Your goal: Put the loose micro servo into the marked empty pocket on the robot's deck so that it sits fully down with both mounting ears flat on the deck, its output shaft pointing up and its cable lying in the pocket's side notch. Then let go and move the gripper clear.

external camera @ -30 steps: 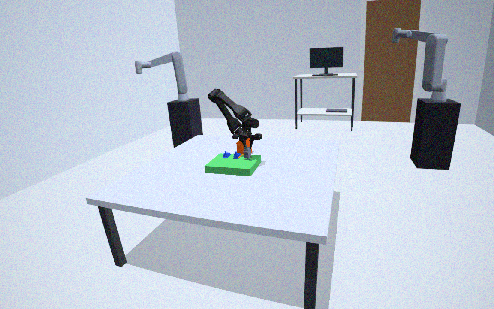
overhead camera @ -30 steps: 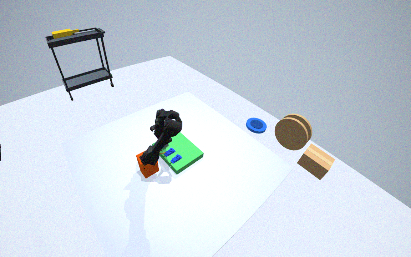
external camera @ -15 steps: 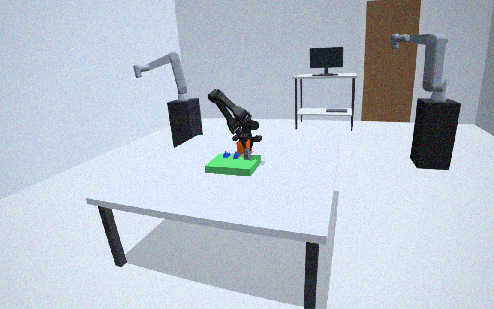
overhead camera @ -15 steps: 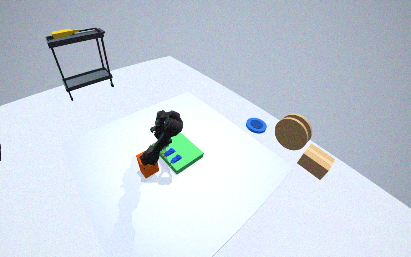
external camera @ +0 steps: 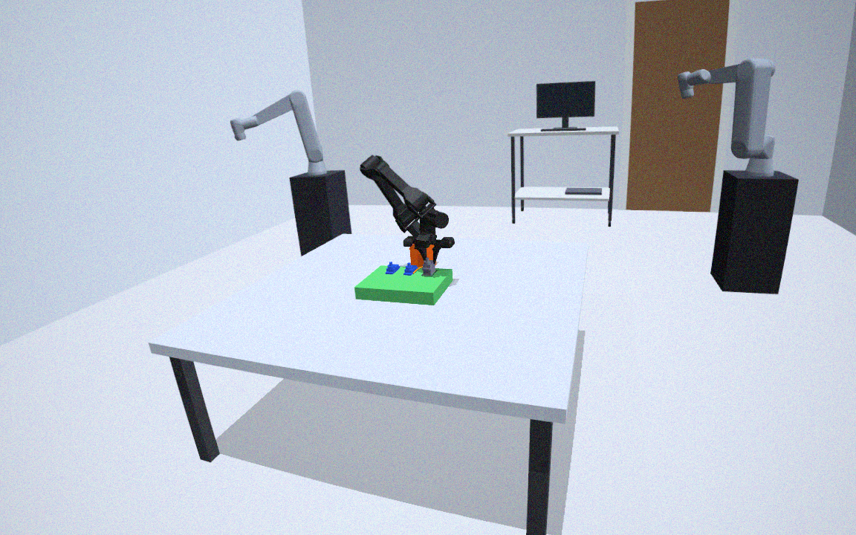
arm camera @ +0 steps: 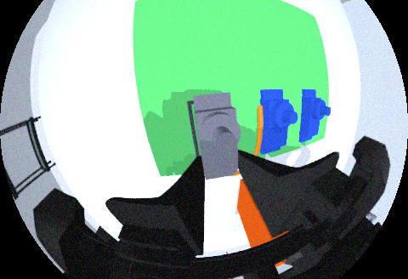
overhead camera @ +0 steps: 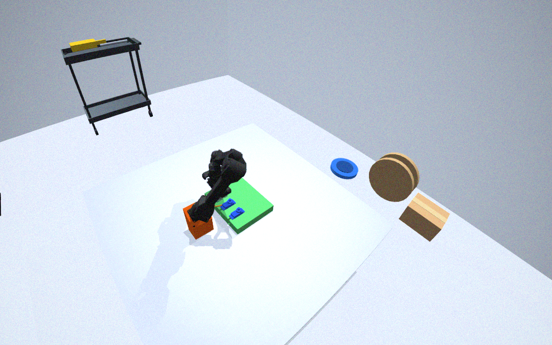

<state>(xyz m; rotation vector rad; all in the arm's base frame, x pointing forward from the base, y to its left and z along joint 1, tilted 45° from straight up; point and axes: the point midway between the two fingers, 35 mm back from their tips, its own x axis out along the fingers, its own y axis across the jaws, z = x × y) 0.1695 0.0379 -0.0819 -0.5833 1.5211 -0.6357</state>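
Right now my gripper tip is 120 mm short of the green deck, 80 mm to the left of it and 60 mm above it.
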